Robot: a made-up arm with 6 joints. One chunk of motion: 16 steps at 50 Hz.
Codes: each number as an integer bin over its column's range. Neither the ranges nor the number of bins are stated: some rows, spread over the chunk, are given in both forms.
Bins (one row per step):
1: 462 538 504 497 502 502
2: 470 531 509 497 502 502
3: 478 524 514 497 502 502
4: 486 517 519 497 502 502
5: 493 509 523 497 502 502
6: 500 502 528 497 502 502
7: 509 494 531 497 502 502
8: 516 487 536 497 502 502
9: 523 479 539 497 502 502
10: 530 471 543 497 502 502
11: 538 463 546 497 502 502
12: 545 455 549 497 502 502
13: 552 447 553 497 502 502
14: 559 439 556 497 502 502
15: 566 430 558 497 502 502
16: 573 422 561 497 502 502
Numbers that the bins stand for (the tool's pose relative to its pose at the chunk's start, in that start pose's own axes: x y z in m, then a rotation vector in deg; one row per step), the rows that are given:
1: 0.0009 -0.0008 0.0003 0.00 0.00 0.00
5: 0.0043 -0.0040 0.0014 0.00 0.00 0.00
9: 0.0076 -0.0073 0.0024 0.00 0.00 0.00
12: 0.0100 -0.0099 0.0030 0.00 0.00 0.00
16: 0.0131 -0.0135 0.0037 0.00 0.00 0.00
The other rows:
2: 0.0018 -0.0015 0.0006 0.00 0.00 0.00
3: 0.0026 -0.0023 0.0009 0.00 0.00 0.00
4: 0.0035 -0.0031 0.0012 0.00 0.00 0.00
6: 0.0051 -0.0047 0.0017 0.00 0.00 0.00
7: 0.0060 -0.0056 0.0019 0.00 0.00 0.00
8: 0.0068 -0.0064 0.0022 0.00 0.00 0.00
10: 0.0084 -0.0081 0.0026 0.00 0.00 0.00
11: 0.0092 -0.0090 0.0028 0.00 0.00 0.00
13: 0.0108 -0.0108 0.0032 0.00 0.00 0.00
14: 0.0116 -0.0117 0.0034 0.00 0.00 0.00
15: 0.0123 -0.0127 0.0035 0.00 0.00 0.00

